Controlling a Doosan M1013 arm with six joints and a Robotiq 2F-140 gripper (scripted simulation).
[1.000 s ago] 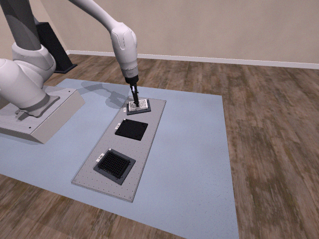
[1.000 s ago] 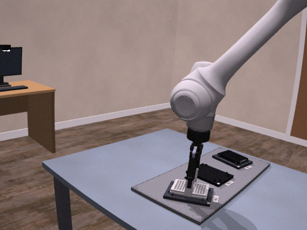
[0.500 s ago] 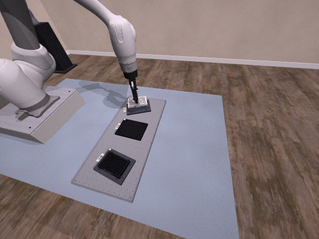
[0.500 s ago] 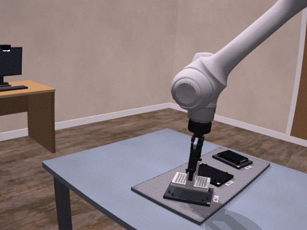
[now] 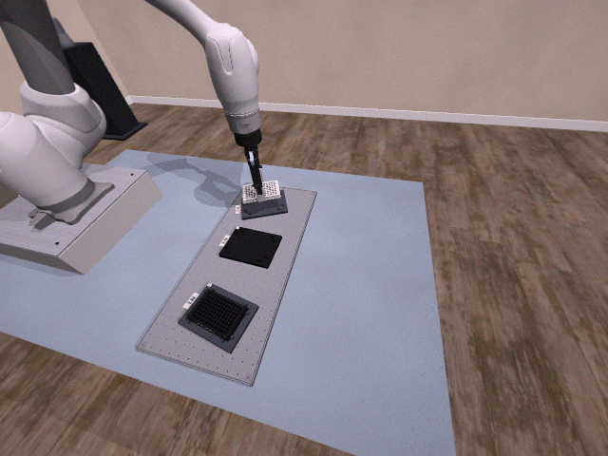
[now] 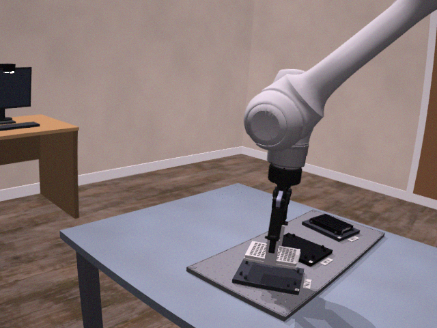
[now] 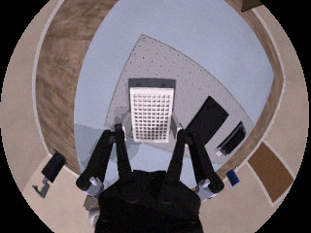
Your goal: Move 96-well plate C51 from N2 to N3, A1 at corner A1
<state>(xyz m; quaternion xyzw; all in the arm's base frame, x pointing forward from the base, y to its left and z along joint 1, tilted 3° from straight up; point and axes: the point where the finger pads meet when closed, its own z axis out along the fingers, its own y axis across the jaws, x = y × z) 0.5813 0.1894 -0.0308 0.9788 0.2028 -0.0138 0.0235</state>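
Now: hand 20 mm above the white 96-well plate C51. The rest, counted from my hand: black landing nest N3: 190 mm to the right, 80 mm below, 20 mm ahead; black 96-well plate C15: 410 mm to the right, 70 mm below, 20 mm ahead; dark grey nest: 80 mm below.
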